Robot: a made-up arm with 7 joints. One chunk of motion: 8 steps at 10 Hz.
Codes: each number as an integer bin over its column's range. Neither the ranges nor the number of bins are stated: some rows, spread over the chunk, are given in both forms.
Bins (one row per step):
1: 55 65 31 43 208 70
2: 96 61 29 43 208 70
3: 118 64 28 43 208 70
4: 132 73 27 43 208 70
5: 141 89 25 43 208 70
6: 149 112 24 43 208 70
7: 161 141 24 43 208 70
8: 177 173 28 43 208 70
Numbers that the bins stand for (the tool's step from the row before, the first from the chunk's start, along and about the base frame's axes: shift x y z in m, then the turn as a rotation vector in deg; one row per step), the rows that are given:
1: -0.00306 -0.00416 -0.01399 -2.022 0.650 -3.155
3: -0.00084 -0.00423 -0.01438 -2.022 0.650 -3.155
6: 0.00026 -0.00065 -0.01489 -2.022 0.650 -3.155
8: 0.00125 0.00389 -0.01438 -2.022 0.650 -3.155
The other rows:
2: -0.00161 -0.00445 -0.01425 -2.022 0.650 -3.155
4: -0.00034 -0.00356 -0.01451 -2.022 0.650 -3.155
5: -0.00002 -0.00237 -0.01476 -2.022 0.650 -3.155
7: 0.00068 0.00151 -0.01489 -2.022 0.650 -3.155

